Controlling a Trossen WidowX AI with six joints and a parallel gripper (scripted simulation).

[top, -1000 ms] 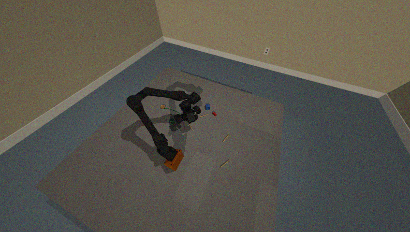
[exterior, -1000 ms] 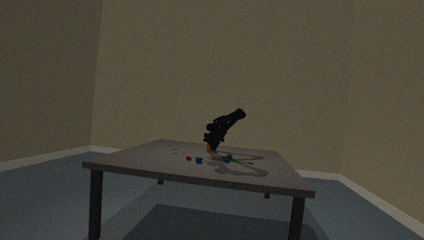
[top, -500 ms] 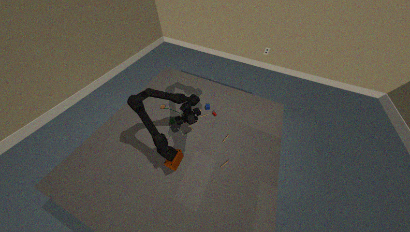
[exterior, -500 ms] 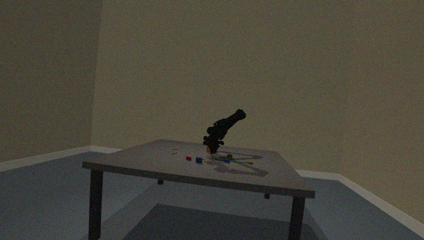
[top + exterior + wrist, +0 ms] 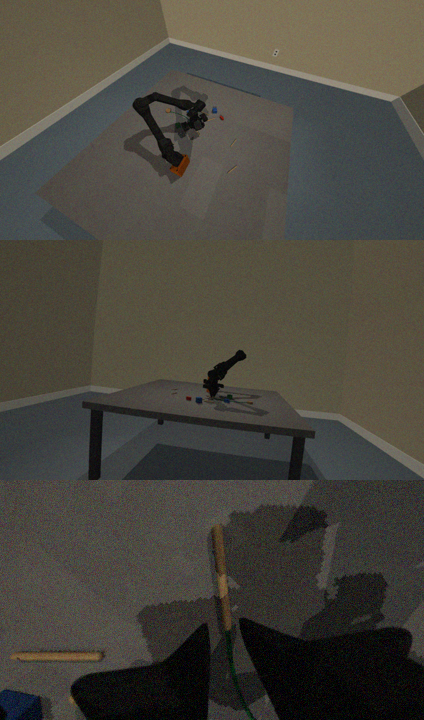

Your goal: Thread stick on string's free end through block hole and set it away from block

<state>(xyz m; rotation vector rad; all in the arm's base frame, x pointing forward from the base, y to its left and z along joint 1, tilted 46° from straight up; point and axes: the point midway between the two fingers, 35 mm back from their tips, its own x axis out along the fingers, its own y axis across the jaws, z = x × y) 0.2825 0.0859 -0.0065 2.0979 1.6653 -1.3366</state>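
Right now my gripper tip is 50 mm past the green block, 130 mm to the right of it and 10 mm below it. The rest, counted from my gripper tip: red piece: 170 mm ahead, 150 mm to the right; thin wooden stick: 10 mm behind, 10 mm to the right; blue block: 210 mm ahead, 60 mm to the right, 10 mm above.
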